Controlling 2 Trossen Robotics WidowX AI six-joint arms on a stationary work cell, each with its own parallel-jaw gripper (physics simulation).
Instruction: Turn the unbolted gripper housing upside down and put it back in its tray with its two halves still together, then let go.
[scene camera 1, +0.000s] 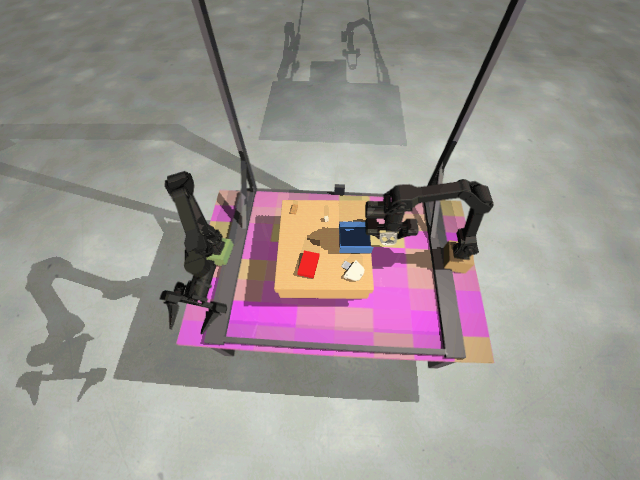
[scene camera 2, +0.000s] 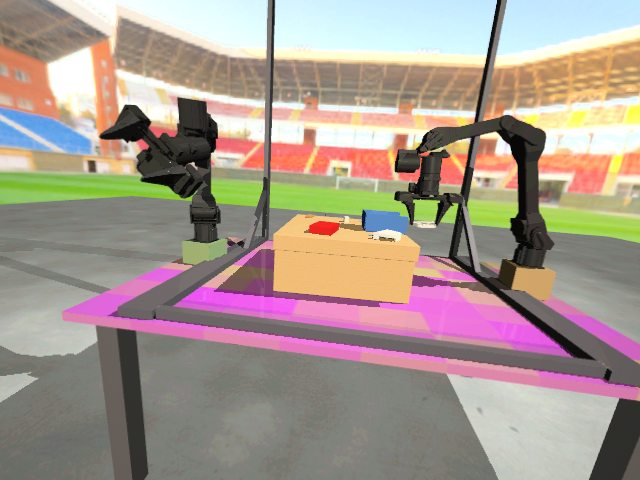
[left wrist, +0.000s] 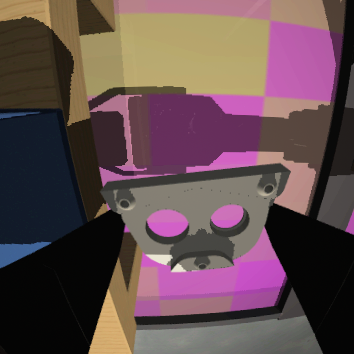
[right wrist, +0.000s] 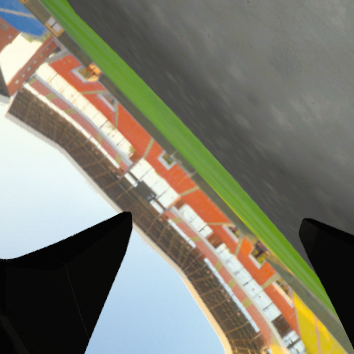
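Where they show: left gripper, fingertip midpoint: (scene camera 1: 387, 238) (scene camera 2: 424, 225) (left wrist: 194, 213); right gripper, fingertip midpoint: (scene camera 1: 186, 331) (scene camera 2: 121, 157) (right wrist: 217, 223); left arm's base, origin of the base link: (scene camera 1: 461, 252) (scene camera 2: 527, 264); right arm's base, origin of the base link: (scene camera 1: 215, 247) (scene camera 2: 205, 240).
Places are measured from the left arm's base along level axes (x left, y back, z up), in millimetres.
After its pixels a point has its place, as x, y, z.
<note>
My left gripper (scene camera 1: 389, 236) @(46, -323, 95) (scene camera 2: 425, 216) @(46, -323, 95) (left wrist: 194, 213) @(46, -323, 95) is shut on a flat grey housing piece (scene camera 1: 390, 235) @(35, -315, 101) (scene camera 2: 425, 223) @(40, -319, 101) (left wrist: 197, 200) @(35, -324, 101) with two round holes. It holds the piece level in the air, just off the right edge of the wooden box (scene camera 1: 294, 238) @(96, -683, 71) (scene camera 2: 337, 271) @(266, -549, -18) and beside the blue tray (scene camera 1: 355, 236) @(50, -448, 79) (scene camera 2: 385, 220) @(122, -442, 108) (left wrist: 31, 168) @(36, -413, 79). A white and grey part (scene camera 1: 353, 271) @(203, -437, 88) (scene camera 2: 387, 234) @(234, -435, 88) lies on the box in front of the tray. My right gripper (scene camera 1: 189, 324) @(539, -894, 223) (scene camera 2: 132, 152) @(539, -894, 223) (right wrist: 217, 223) @(539, -894, 223) is open and empty, far off at the table's left edge.
A red block (scene camera 1: 309, 264) @(205, -601, 91) (scene camera 2: 324, 228) @(249, -596, 88) lies on the box. Two small bits (scene camera 1: 294, 208) @(-41, -714, 78) (scene camera 1: 324, 218) @(-6, -581, 89) lie near its back edge. A dark frame post (scene camera 1: 442, 167) @(-308, -124, 156) (scene camera 2: 475, 143) @(-308, -128, 393) rises just right of the left gripper. The pink checkered table (scene camera 1: 385, 329) @(347, -276, -89) carries everything.
</note>
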